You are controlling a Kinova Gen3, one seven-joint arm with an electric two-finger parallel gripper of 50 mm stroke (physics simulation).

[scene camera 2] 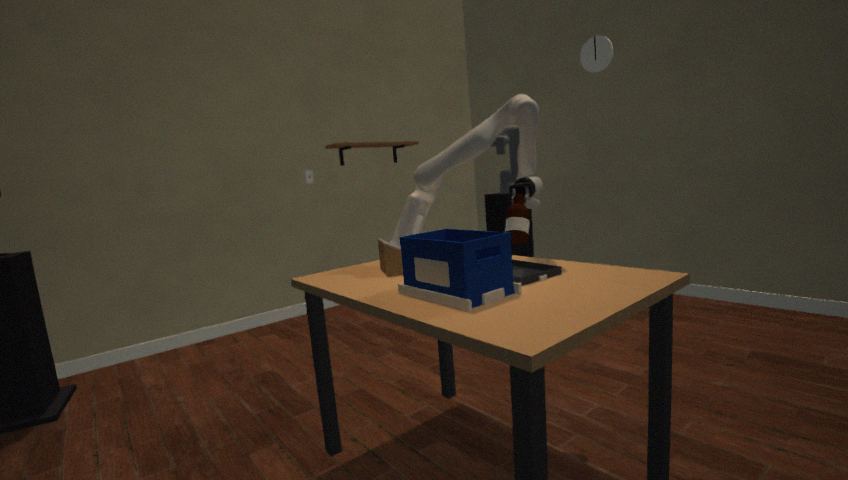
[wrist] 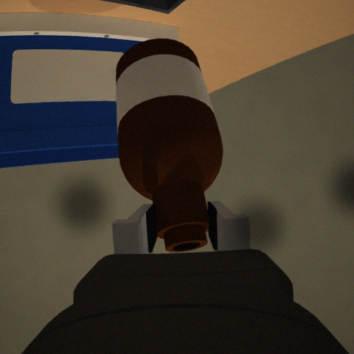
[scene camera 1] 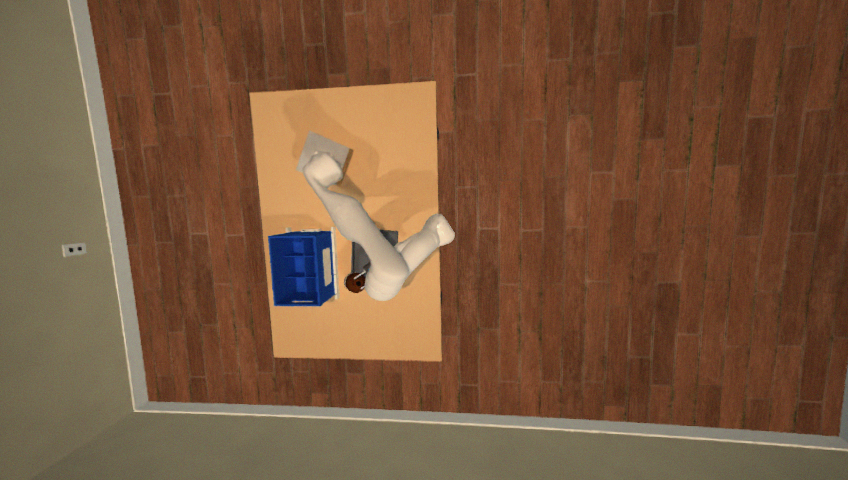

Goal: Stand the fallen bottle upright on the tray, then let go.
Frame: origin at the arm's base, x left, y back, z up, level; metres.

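Where they show: gripper, fingertip midpoint: (scene camera 2: pixel 519 200) (scene camera 1: pixel 358 283).
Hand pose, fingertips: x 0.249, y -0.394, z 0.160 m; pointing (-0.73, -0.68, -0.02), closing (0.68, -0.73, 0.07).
After its pixels a point has its place.
The brown bottle with a white label (scene camera 1: pixel 353 283) {x 0.236, y -0.394, z 0.173 m} (scene camera 2: pixel 517 224) {x 0.191, y -0.448, z 0.091 m} (wrist: pixel 162 122) hangs neck up, close to upright, in the air in scene camera 2's view. My gripper (scene camera 1: pixel 358 281) {x 0.249, y -0.394, z 0.160 m} (scene camera 2: pixel 520 191) {x 0.249, y -0.394, z 0.160 m} (wrist: pixel 181 219) is shut on its neck, with one finger on each side in the wrist view. The dark grey tray (scene camera 1: pixel 355 252) {x 0.151, y -0.342, z -0.084 m} (scene camera 2: pixel 540 271) {x 0.319, y -0.401, z -0.086 m} (wrist: pixel 162 5) lies on the table below the level of the bottle's base, with a gap between them. The arm hides part of the tray in scene camera 1's view. Whether the bottle is fully over the tray I cannot tell.
A blue crate (scene camera 1: pixel 317 261) {x 0.059, y -0.366, z 0.079 m} (scene camera 2: pixel 493 274) {x 0.013, y -0.551, z -0.018 m} (wrist: pixel 60 120) with compartments stands on the table (scene camera 1: pixel 357 333) {x 0.207, y -0.702, z -0.090 m} (scene camera 2: pixel 601 297) {x 0.223, y -0.731, z -0.090 m} beside the tray, with pale strips at its foot. The arm's base stands on a block (scene camera 1: pixel 318 142) {x -0.016, y 0.076, z 0.017 m} (scene camera 2: pixel 389 258) {x -0.072, y -0.043, z -0.023 m} further along the table.
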